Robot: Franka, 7 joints.
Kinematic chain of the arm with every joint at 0, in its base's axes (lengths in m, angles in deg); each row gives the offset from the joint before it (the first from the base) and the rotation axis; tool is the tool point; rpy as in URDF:
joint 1: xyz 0 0 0.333 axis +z
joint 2: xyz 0 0 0 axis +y
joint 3: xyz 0 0 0.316 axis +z
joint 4: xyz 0.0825 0 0 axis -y
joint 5: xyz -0.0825 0 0.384 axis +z
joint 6: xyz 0 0 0 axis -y
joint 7: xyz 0.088 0 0 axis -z
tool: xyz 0 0 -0.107 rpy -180 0 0
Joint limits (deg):
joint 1: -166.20..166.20
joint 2: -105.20..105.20
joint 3: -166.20..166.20
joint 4: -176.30..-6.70
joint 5: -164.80..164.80
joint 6: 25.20..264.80
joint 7: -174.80..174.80
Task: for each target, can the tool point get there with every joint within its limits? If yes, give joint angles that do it. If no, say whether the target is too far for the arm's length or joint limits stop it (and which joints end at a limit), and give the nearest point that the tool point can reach.
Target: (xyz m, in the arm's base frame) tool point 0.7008 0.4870 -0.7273
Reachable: no: too far | nearest point 0.4665 0.3242 -0.2780 | short by 0.532 m
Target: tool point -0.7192 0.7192 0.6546
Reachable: no: too far | nearest point -0.5784 0.5784 0.5916 | short by 0.209 m
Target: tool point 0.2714 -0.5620 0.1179
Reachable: yes | joints -85.76 79.98 16.30 -61.17 -101.68 243.77 14.72
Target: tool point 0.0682 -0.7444 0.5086
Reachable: yes | joints 52.75 -70.83 -102.35 -65.53 -99.28 183.52 -126.65
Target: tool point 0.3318 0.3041 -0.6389
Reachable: no: too far | nearest point 0.2879 0.2639 -0.3498 | short by 0.295 m
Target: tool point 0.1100 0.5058 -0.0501
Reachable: yes | joints -136.18 -83.82 -133.27 -82.51 121.05 212.89 -77.79
